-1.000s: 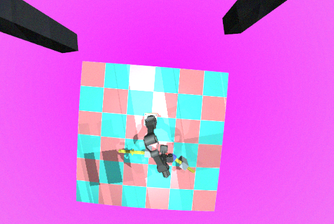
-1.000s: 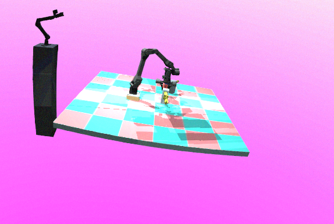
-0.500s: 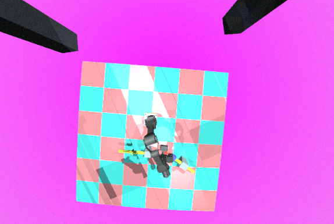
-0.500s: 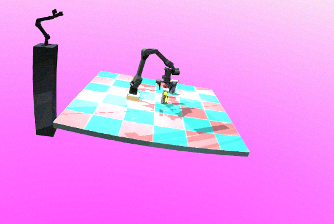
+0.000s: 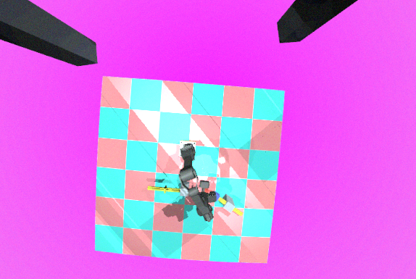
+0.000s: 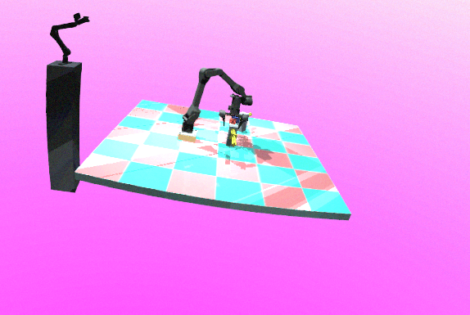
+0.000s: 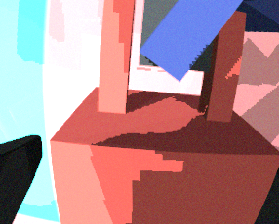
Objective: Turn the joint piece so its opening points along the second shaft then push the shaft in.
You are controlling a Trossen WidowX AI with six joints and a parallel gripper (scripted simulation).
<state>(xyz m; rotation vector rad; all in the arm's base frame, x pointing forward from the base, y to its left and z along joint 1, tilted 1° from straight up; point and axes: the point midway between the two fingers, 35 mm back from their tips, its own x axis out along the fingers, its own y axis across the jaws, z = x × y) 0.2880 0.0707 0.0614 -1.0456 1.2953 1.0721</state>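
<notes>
Right now the red joint piece is 3 cm above my gripper tip, 2 cm to the left of it and 1 cm ahead of it.
</notes>
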